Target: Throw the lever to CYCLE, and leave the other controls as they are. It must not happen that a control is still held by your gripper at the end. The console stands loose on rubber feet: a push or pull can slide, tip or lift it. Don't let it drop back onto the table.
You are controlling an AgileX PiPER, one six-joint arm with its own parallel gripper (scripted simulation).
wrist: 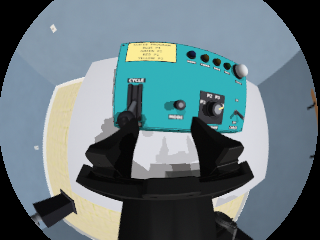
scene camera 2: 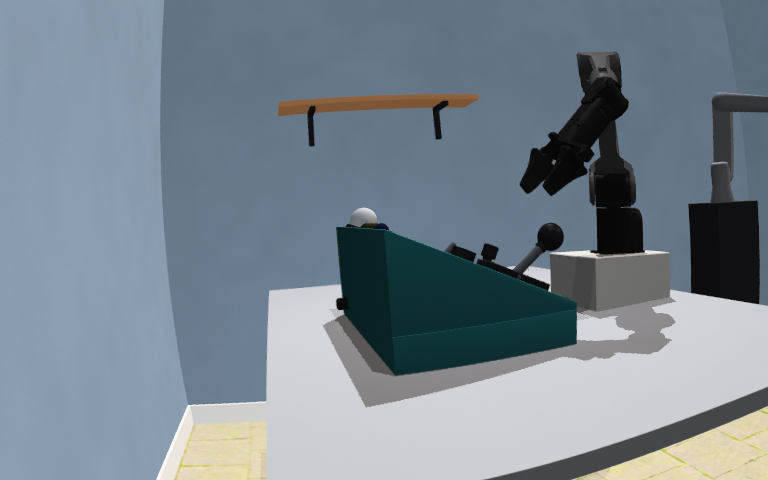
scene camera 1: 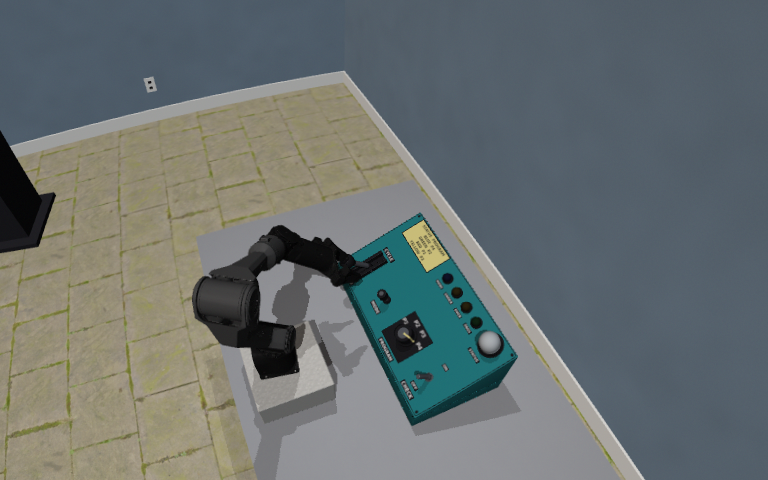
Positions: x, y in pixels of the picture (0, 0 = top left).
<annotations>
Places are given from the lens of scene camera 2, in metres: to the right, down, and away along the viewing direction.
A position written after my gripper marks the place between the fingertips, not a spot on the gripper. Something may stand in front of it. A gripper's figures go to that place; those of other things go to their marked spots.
my gripper (scene camera 2: 535, 190): 0.23, -0.08, 0.86
teal sloped console (scene camera 2: 421, 309): 0.04, 0.08, 0.68
</annotations>
